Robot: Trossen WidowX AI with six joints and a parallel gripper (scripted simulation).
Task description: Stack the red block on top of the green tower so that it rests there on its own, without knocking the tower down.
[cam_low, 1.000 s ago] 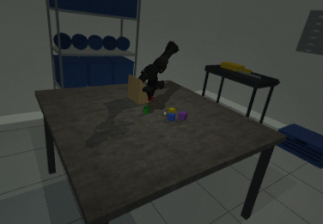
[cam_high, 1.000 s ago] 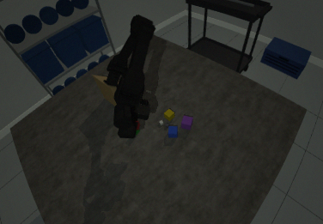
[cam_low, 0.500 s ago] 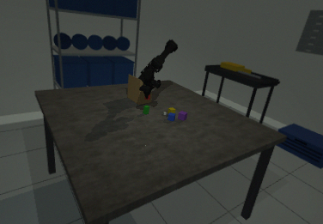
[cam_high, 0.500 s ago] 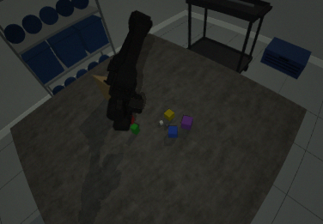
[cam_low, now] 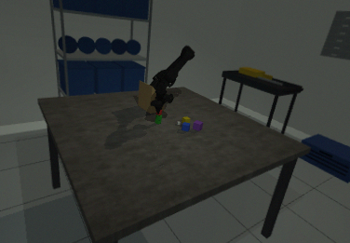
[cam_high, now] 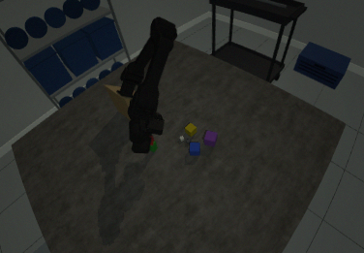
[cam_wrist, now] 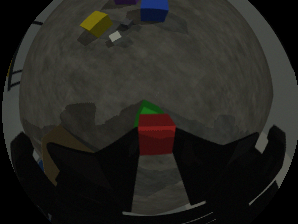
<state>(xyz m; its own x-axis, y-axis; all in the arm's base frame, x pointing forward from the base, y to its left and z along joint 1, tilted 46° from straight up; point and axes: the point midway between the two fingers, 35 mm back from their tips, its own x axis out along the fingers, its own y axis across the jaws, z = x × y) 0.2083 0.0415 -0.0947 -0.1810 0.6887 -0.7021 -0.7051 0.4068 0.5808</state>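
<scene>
My gripper tip is 13 cm to the right of the tiny white piece, 7 cm above it and 5 cm short of it. The rest, counted from my gripper tip: red block: 1 cm above; then yellow block: 18 cm to the left, 5 cm below, 5 cm ahead; then blue block: 13 cm to the left, 13 cm ahead, 5 cm below.
</scene>
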